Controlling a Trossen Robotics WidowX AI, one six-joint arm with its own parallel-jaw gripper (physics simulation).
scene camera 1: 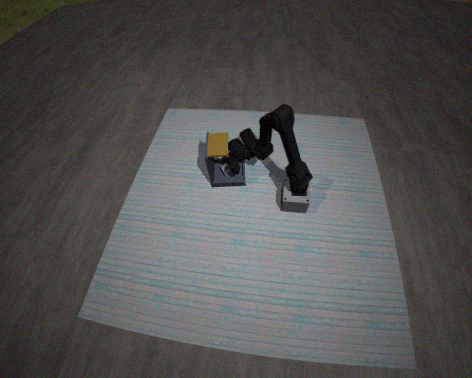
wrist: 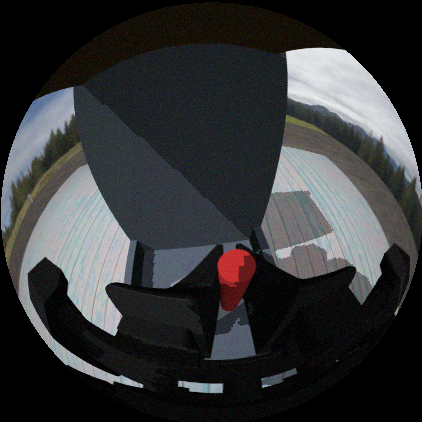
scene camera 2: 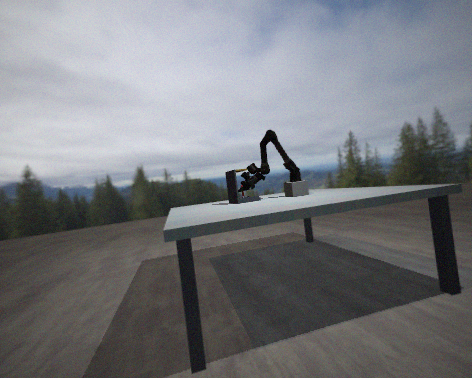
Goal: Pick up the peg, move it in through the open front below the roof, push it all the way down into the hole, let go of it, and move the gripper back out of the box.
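Pixels of known places: gripper, between the fingertips: (scene camera 1: 222, 160) (wrist: 228, 249) (scene camera 2: 238, 191); arm's base, origin of its link: (scene camera 1: 298, 189) (scene camera 2: 296, 181).
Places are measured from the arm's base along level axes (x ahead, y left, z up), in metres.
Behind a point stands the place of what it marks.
Observation:
The red peg (wrist: 236, 272) {x 0.319, y -0.188, z 0.019 m} stands between the fingers of my gripper (wrist: 228, 249) {x 0.352, y -0.193, z -0.023 m} (scene camera 1: 230, 169) (scene camera 2: 242, 190) {x 0.352, y -0.193, z -0.023 m}, which is shut on it. The peg's top end faces the wrist camera, and a small bit of red shows by the fingertips in scene camera 2. The box has a yellow roof (scene camera 1: 218, 144) {x 0.351, y -0.159, z 0.126 m}, a tall dark back wall (wrist: 200, 130) {x 0.400, y -0.180, z 0.045 m} (scene camera 2: 232, 187) {x 0.408, y -0.145, z 0.012 m} and a grey base (scene camera 1: 227, 183) {x 0.325, y -0.086, z -0.072 m} with raised rims. The fingers are in the open front, low over the base and in front of the roof's edge. The hole and the peg's lower end are hidden.
The roof (wrist: 200, 25) spans the top of the wrist view as a dark band. The arm's grey mounting block (scene camera 1: 295, 205) {x 0.015, y 0.062, z -0.034 m} (scene camera 2: 296, 188) {x 0.044, y 0.059, z -0.046 m} stands on the table (scene camera 1: 240, 280) {x 0.255, y 0.368, z -0.099 m} (scene camera 2: 320, 209) {x 0.339, y 0.615, z -0.114 m}, to the right of the box in both scene views. The arm arches between them.

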